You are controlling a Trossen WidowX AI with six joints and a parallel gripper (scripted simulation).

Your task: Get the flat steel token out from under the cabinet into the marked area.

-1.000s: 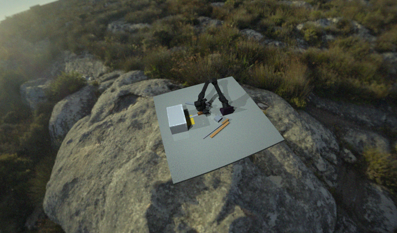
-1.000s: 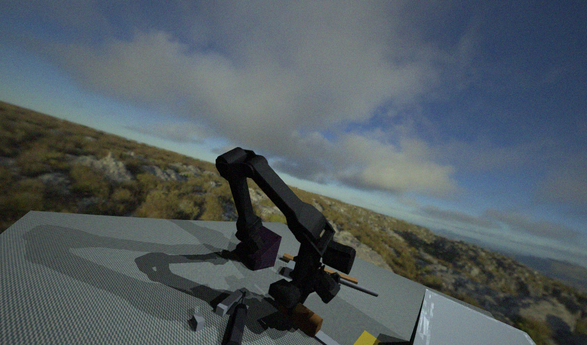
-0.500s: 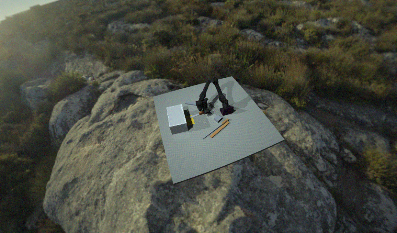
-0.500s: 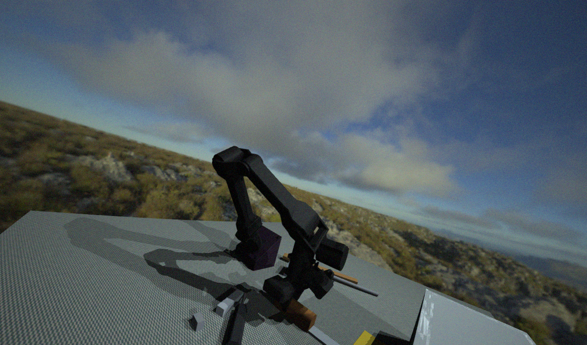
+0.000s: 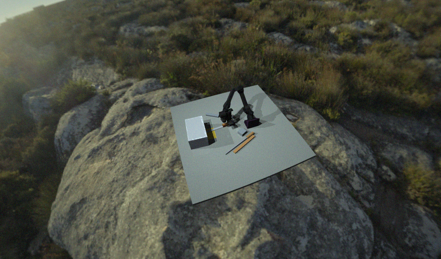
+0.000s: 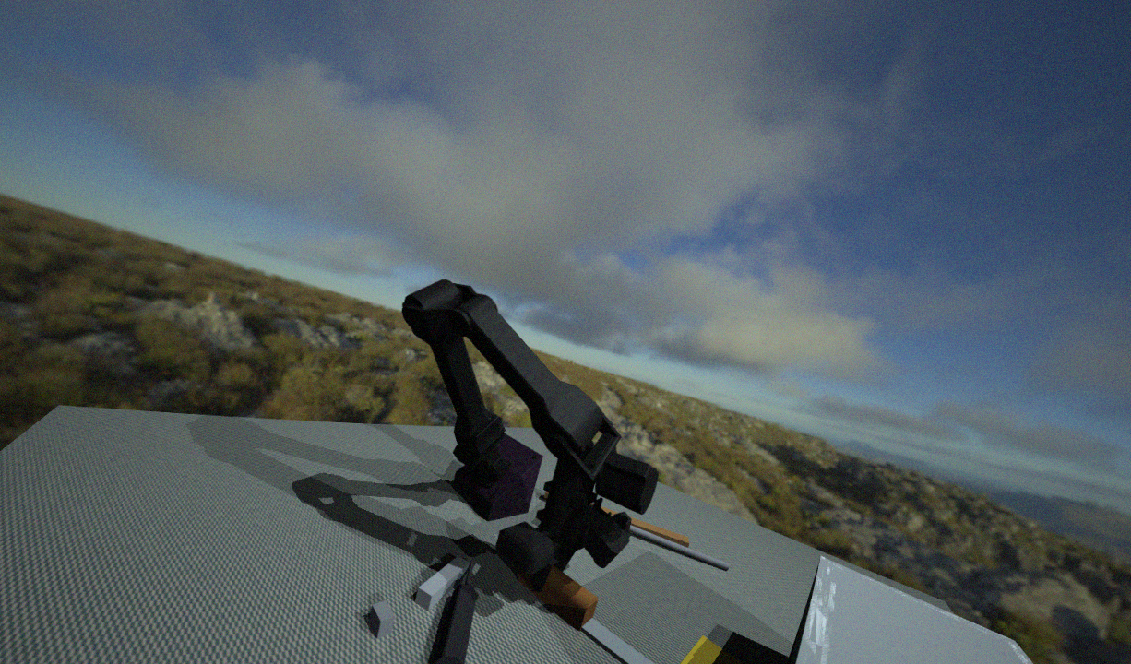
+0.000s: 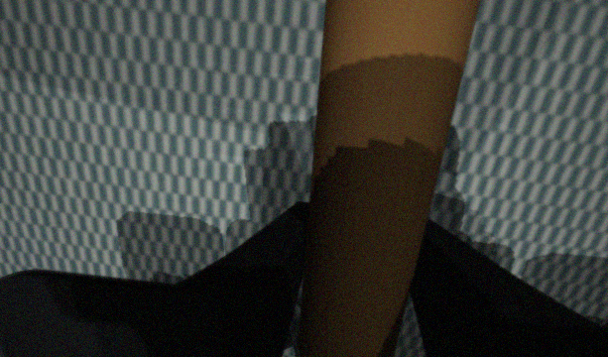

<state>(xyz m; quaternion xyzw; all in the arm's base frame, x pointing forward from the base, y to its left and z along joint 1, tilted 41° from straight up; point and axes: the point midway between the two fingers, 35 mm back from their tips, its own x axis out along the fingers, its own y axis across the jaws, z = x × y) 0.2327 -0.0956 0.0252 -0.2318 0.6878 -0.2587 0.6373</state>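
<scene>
Now: gripper tip 110 mm to the left of the grey bar and 80 mm past it. Round my gripper tip: grey block: 170 mm to the left, 80 mm behind, 10 mm above; small grey cube: 200 mm to the right, 60 mm behind; wooden stick: 320 mm to the left, 30 mm behind.
</scene>
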